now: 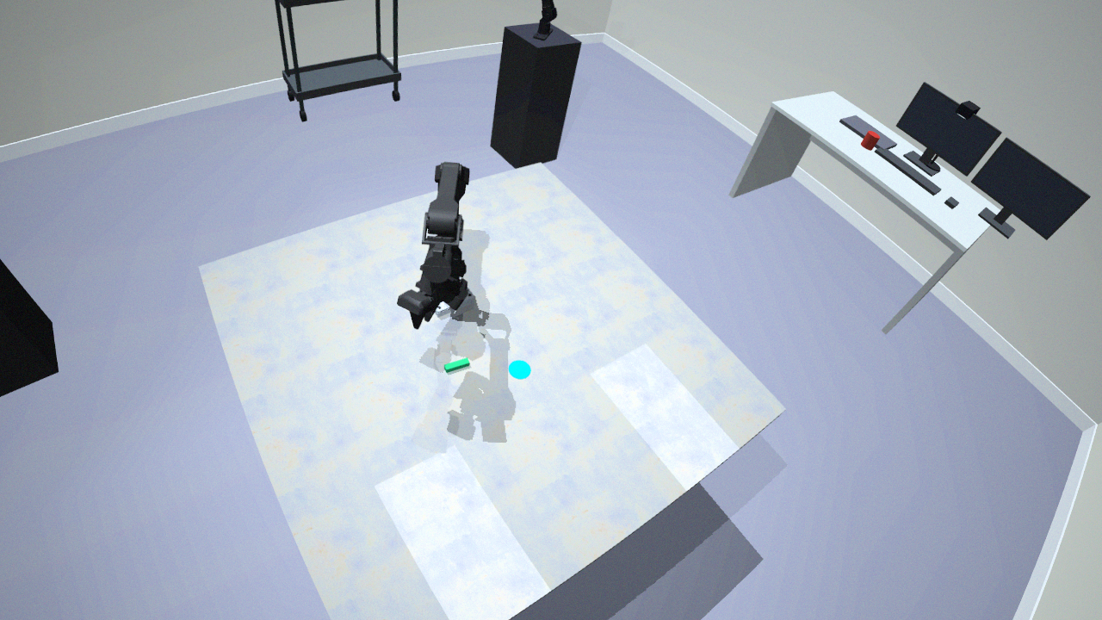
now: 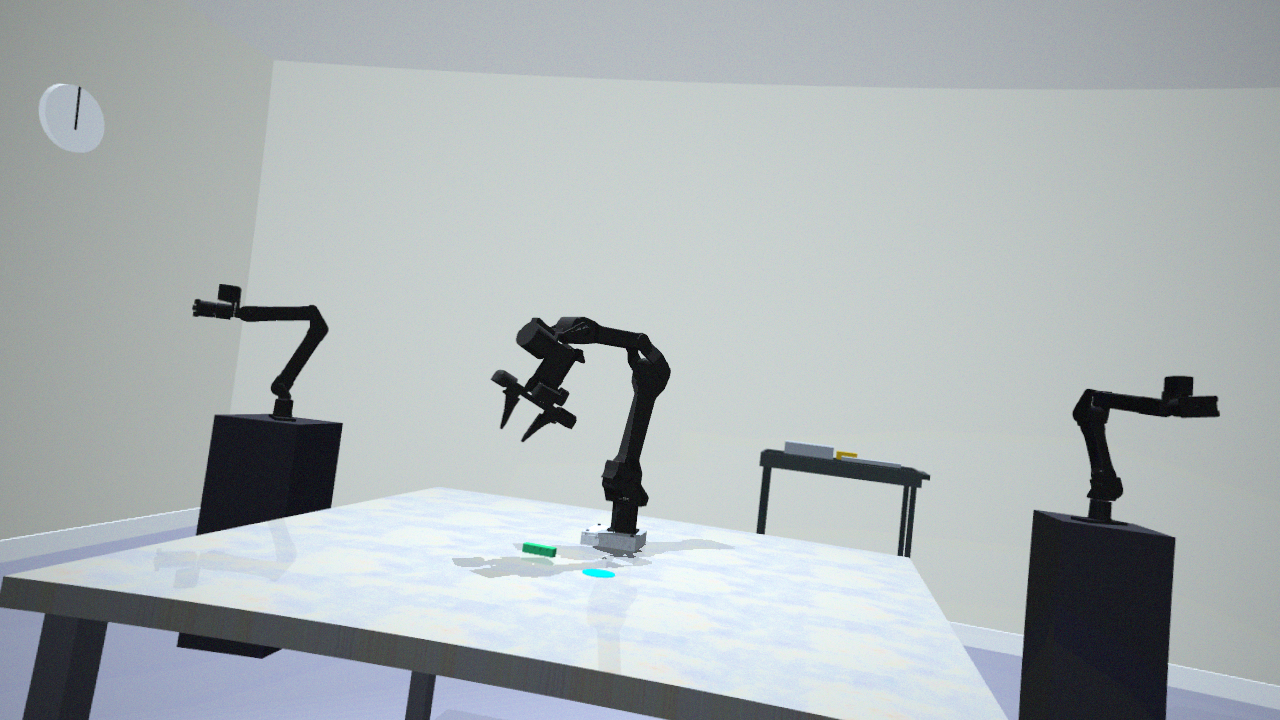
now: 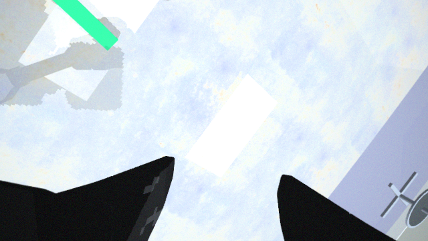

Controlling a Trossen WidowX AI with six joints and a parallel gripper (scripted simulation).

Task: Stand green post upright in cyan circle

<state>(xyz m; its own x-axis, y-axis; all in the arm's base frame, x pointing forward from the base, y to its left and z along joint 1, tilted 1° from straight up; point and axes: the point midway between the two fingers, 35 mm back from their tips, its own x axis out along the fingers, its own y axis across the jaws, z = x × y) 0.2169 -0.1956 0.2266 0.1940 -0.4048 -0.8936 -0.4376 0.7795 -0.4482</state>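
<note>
Now: the green post 20 mm ahead of my gripper tip, 90 mm to the left of it and 210 mm below it. Round my gripper tip: cyan circle (110 mm ahead, 230 mm to the left, 220 mm below).
</note>
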